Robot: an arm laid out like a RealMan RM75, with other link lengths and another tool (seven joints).
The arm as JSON. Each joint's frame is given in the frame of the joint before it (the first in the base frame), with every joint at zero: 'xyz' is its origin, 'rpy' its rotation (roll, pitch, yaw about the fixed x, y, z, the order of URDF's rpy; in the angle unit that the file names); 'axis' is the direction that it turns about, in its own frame. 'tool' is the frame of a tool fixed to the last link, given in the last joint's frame.
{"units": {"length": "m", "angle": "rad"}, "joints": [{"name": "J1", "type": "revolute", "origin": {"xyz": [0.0, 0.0, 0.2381], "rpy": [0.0, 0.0, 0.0]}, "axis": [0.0, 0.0, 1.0]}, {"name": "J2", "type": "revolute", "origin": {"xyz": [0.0, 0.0, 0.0], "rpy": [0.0, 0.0, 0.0]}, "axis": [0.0, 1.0, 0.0]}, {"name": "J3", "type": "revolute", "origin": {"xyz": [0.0, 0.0, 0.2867], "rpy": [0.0, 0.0, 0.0]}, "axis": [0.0, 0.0, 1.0]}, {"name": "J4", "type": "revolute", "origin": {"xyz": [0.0, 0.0, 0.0], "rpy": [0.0, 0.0, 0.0]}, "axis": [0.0, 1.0, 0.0]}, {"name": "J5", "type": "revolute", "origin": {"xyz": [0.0, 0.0, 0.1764], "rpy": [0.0, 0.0, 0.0]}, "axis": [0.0, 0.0, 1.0]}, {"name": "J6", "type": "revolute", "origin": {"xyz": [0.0, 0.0, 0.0], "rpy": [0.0, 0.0, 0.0]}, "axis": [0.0, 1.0, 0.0]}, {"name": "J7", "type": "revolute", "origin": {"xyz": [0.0, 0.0, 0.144], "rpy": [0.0, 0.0, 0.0]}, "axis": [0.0, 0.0, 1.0]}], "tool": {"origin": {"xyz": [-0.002, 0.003, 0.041], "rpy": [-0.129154, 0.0, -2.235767]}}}
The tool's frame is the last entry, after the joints.
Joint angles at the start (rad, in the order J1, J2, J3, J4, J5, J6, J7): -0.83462, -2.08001, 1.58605, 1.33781, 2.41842, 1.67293, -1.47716
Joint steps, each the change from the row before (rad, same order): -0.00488, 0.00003, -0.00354, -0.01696, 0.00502, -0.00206, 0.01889; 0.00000, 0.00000, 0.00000, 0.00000, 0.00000, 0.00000, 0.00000; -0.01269, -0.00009, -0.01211, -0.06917, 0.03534, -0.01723, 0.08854; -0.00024, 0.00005, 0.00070, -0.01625, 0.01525, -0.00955, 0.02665; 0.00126, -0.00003, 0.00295, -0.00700, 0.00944, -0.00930, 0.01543; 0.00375, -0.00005, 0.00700, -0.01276, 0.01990, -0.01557, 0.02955; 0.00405, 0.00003, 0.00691, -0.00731, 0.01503, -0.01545, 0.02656; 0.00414, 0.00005, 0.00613, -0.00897, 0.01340, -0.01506, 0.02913; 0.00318, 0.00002, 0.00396, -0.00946, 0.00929, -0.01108, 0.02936; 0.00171, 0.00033, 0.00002, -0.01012, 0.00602, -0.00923, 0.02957; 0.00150, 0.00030, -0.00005, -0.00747, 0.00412, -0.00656, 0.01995
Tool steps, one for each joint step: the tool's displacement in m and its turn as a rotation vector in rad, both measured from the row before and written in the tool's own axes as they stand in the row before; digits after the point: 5 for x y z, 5 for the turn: 0.00125, -0.00194, 0.00091, 0.00686, -0.00478, 0.00866; 0.00000, 0.00000, 0.00000, 0.00000, 0.00000, 0.00000; 0.00572, -0.01178, 0.00440, 0.03738, -0.01171, 0.04269; 0.00164, -0.00440, 0.00162, 0.01480, 0.00124, 0.01633; 0.00117, -0.00238, 0.00114, 0.00839, 0.00402, 0.01212; 0.00150, -0.00538, 0.00230, 0.01957, 0.00529, 0.02343; 0.00141, -0.00382, 0.00181, 0.01398, 0.00676, 0.02429; 0.00100, -0.00391, 0.00198, 0.01296, 0.00425, 0.02537; 0.00032, -0.00330, 0.00180, 0.00963, -0.00020, 0.02431; 0.00048, -0.00276, 0.00133, 0.00568, -0.00107, 0.02235; 0.00017, -0.00209, 0.00100, 0.00402, -0.00104, 0.01437
